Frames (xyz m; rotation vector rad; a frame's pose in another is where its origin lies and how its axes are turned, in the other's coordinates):
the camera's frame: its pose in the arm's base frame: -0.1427 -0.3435 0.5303 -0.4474 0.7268 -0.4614
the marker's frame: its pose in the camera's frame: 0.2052 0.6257 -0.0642 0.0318 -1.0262 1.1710
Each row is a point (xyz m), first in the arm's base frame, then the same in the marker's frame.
Working: the arm's base frame: its pose in the marker's frame: -0.0950 0.0536 -0.0338 0.1207 0.1038 -0.8323

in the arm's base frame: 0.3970 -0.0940 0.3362
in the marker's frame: 0.1158 -0.3486 0.2370
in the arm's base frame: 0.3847 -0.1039 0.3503
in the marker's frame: 0.1008 -0.3483 0.2520
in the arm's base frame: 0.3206 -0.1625 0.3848
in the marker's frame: 0.0160 -0.3457 0.2911
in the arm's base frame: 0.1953 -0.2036 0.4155
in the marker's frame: -0.0969 -0.2861 0.3362
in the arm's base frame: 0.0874 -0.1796 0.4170
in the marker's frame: -0.1512 -0.1915 0.3543
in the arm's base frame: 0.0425 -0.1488 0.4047
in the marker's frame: -0.1589 -0.1364 0.3504
